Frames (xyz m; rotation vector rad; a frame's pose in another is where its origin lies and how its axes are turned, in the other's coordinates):
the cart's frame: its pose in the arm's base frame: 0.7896 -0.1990 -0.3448 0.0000 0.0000 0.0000
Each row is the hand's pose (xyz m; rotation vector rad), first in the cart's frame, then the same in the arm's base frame.
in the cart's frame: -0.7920 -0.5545 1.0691 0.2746 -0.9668 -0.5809
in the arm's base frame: -0.0024 -0.7535 0.7243 0.2746 -0.9668 -0.5809
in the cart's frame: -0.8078 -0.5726 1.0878 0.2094 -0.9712 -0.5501
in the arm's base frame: -0.0182 -0.7716 0.7430 0.2094 -0.9712 -0.5501
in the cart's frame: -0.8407 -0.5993 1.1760 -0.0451 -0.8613 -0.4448
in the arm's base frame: -0.0511 -0.7983 0.8312 -0.0451 -0.8613 -0.4448
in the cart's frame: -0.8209 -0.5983 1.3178 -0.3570 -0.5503 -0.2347
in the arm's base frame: -0.0313 -0.7973 0.9730 -0.3570 -0.5503 -0.2347
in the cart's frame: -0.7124 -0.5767 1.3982 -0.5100 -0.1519 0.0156
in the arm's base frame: 0.0772 -0.7757 1.0534 -0.5100 -0.1519 0.0156
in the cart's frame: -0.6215 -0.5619 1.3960 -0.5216 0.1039 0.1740
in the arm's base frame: 0.1681 -0.7609 1.0512 -0.5216 0.1039 0.1740
